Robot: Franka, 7 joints.
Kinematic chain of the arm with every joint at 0, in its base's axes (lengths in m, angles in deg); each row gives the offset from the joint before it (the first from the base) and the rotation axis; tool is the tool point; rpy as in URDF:
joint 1: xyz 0 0 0.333 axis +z
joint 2: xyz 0 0 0 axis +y
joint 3: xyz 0 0 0.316 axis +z
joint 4: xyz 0.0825 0 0 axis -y
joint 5: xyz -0.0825 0 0.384 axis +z
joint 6: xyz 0 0 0 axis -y
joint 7: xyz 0.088 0 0 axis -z
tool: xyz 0 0 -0.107 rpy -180 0 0
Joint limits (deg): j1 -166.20..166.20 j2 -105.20..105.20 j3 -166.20..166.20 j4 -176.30..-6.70 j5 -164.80..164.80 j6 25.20..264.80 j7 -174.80..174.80
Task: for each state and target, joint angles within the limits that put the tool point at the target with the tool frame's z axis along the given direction. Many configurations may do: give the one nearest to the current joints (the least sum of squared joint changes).
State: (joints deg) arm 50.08 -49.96 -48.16 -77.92 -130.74 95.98 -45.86
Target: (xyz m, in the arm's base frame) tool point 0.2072 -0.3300 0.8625 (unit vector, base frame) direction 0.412 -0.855 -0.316
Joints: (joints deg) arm 50.80 -67.27 -29.40 -102.71 -104.47 88.69 -45.86
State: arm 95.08 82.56 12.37 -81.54 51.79 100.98 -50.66
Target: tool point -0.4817 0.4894 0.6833 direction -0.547 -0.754 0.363
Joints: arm 97.36 41.61 52.93 -56.54 79.52 87.19 -50.66
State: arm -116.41 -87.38 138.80 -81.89 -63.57 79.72 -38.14
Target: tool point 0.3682 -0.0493 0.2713 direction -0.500 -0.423 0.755
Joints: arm -102.05 -65.73 114.85 -136.60 -44.95 66.88 -38.14
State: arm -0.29 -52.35 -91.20 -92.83 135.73 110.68 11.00
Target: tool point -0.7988 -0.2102 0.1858 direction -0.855 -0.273 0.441
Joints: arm -10.88 -85.29 -122.47 -49.24 133.41 131.18 11.00
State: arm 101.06 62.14 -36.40 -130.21 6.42 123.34 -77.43
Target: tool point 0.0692 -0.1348 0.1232 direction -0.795 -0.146 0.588
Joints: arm 72.76 83.31 -34.91 -159.80 13.19 88.05 -77.43
